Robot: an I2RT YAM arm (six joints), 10 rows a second.
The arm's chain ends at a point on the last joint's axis. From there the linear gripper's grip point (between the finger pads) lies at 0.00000 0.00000 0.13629 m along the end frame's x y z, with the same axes.
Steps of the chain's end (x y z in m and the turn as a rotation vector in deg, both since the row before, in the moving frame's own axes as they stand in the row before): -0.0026 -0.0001 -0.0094 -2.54 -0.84 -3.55; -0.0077 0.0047 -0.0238 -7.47 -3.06 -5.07; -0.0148 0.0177 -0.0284 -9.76 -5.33 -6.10; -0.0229 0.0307 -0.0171 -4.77 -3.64 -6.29; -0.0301 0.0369 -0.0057 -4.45 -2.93 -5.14
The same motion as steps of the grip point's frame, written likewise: -0.0044 0.0060 -0.0095 -2.54 -0.84 -3.55; -0.0142 0.0227 -0.0251 -7.47 -3.06 -5.07; -0.0261 0.0414 -0.0310 -9.76 -5.33 -6.10; -0.0309 0.0425 -0.0178 -4.77 -3.64 -6.29; -0.0366 0.0478 -0.0063 -4.45 -2.93 -5.14
